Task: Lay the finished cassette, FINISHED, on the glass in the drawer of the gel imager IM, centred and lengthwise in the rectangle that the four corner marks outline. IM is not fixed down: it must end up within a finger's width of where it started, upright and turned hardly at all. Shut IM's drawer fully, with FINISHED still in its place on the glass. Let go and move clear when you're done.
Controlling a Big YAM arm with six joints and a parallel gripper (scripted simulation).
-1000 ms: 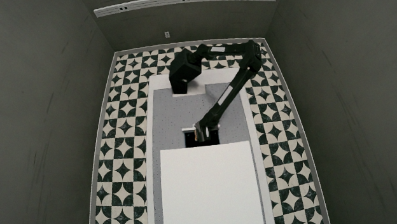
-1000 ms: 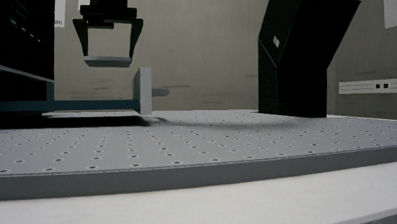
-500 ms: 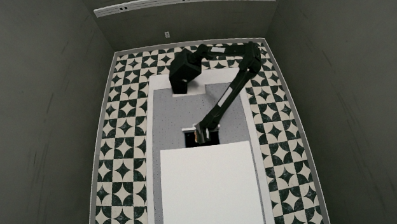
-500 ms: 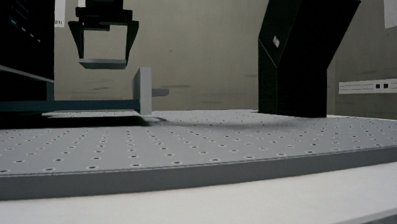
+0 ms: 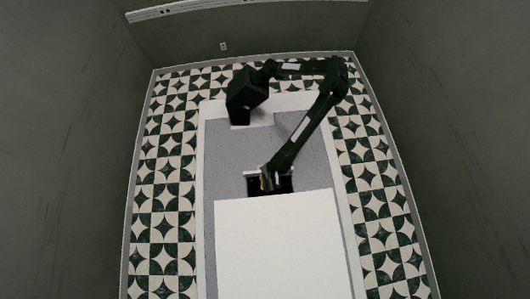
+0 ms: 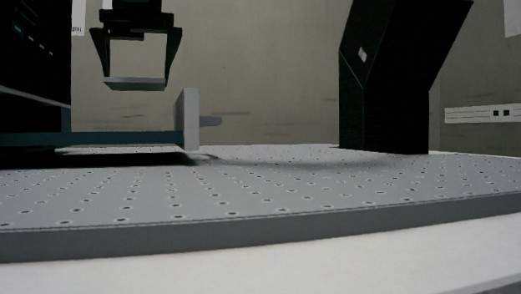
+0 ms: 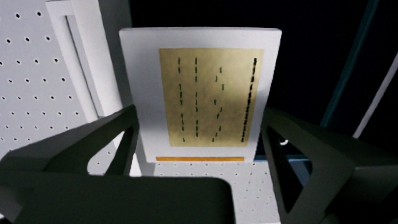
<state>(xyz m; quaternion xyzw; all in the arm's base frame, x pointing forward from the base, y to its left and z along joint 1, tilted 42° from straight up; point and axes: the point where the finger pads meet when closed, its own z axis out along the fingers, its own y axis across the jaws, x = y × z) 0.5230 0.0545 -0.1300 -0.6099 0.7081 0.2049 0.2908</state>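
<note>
Now: hand 50 mm short of the drawer and 70 mm above it. Also, from my hand: cassette FINISHED: 10 mm below.
</note>
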